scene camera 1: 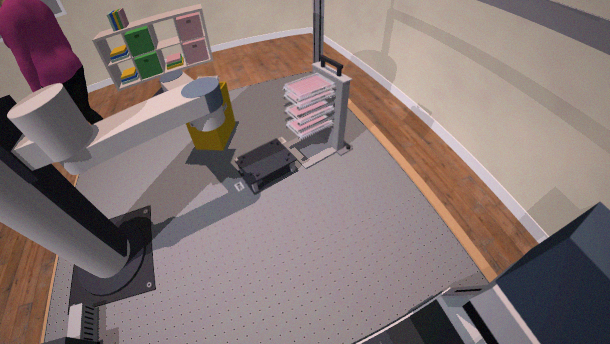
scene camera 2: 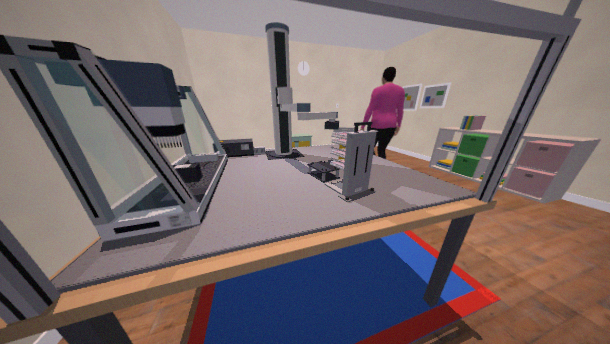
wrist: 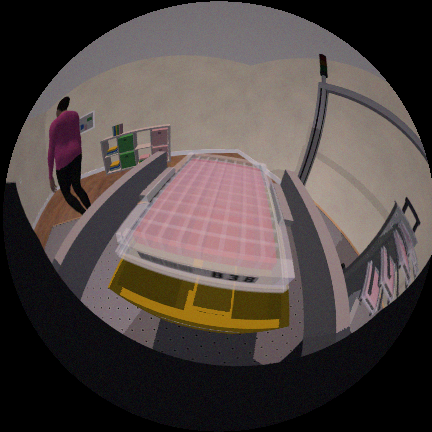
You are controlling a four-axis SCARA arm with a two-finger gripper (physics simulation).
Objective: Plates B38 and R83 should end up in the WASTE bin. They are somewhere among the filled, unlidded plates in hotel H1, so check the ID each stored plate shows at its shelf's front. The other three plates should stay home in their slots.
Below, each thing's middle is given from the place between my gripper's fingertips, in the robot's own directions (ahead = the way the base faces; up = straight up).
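Plate B38 [wrist: 215,220] is 10 mm behind my hand, 20 mm to the right of it and 10 mm below it. Also counted from my hand: plate B33 [scene camera 1: 308,86], 20 mm above, 240 mm to the right and 290 mm ahead; frame post [scene camera 2: 558,43], 40 mm above, 290 mm to the left and 580 mm ahead.
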